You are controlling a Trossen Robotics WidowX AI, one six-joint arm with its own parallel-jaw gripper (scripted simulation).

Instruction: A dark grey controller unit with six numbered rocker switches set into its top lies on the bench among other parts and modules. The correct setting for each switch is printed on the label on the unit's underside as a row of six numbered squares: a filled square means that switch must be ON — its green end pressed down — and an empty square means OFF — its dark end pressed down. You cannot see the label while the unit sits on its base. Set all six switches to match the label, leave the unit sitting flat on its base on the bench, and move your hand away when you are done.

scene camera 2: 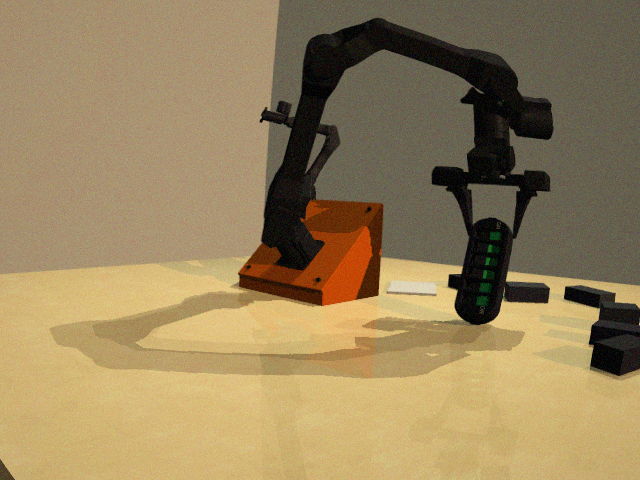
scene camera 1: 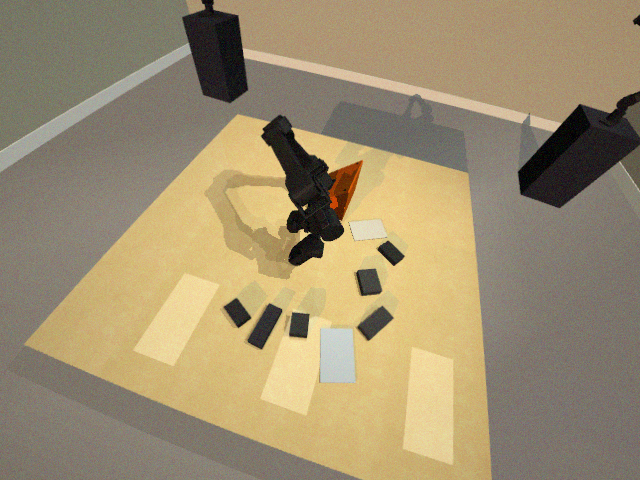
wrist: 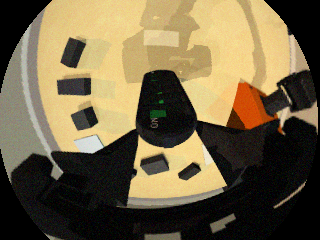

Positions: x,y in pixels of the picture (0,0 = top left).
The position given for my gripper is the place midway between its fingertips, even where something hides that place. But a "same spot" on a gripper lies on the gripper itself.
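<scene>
I can see my gripper in scene camera 1 (pixel 314 244), and scene camera 2 and the wrist view show it too. On my gripper, (scene camera 2: pixel 459 188) and (wrist: pixel 269 123) are the same spot.
</scene>
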